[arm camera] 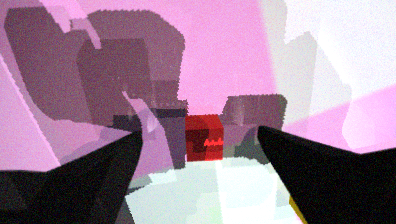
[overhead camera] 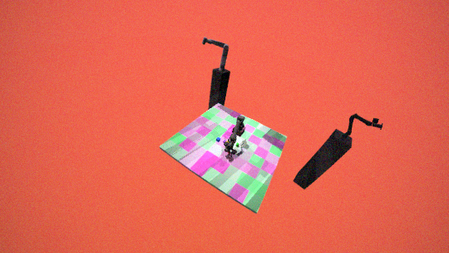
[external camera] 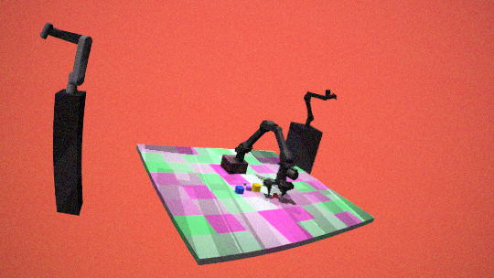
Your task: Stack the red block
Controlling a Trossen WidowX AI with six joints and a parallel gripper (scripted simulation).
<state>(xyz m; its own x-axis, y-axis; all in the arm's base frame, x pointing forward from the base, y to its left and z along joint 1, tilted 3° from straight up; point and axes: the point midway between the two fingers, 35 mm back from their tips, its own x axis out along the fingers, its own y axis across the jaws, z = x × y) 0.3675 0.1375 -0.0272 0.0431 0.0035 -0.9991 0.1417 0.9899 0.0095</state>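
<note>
Right now the yellow block is 100 mm to the right of my gripper tip, 80 mm behind it and 10 mm above it. Round my gripper tip: small purple block 150 mm to the right, 80 mm behind, 10 mm above; then red block right at my gripper tip; then blue block 230 mm to the right, 40 mm behind, 10 mm above.
</note>
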